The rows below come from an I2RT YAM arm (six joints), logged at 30 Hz.
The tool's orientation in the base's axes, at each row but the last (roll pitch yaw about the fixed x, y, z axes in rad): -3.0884 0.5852 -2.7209; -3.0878 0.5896 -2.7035; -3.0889 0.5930 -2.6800; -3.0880 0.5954 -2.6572; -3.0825 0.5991 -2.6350; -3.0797 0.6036 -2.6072; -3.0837 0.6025 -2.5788; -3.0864 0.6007 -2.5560
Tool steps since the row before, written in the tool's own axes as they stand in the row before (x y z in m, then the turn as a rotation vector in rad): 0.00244 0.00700 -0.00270 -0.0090 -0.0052 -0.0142; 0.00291 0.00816 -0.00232 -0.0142 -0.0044 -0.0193; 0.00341 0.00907 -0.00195 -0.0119 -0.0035 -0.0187; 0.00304 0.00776 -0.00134 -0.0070 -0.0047 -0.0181; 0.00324 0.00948 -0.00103 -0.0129 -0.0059 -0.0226; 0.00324 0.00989 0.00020 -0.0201 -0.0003 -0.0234; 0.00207 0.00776 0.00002 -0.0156 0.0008 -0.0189; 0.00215 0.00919 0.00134 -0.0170 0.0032 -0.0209
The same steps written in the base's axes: -0.00594 0.00516 0.00059 0.0014 -0.0042 0.0170; -0.00665 0.00602 -0.00006 0.0023 -0.0026 0.0241; -0.00735 0.00658 -0.00069 0.0005 -0.0025 0.0223; -0.00633 0.00551 -0.00094 -0.0022 -0.0054 0.0191; -0.00719 0.00690 -0.00144 0.0002 -0.0051 0.0262; -0.00692 0.00736 -0.00251 0.0022 0.0027 0.0307; -0.00535 0.00578 -0.00156 0.0008 0.0028 0.0243; -0.00564 0.00718 -0.00274 -0.0005 0.0049 0.0267
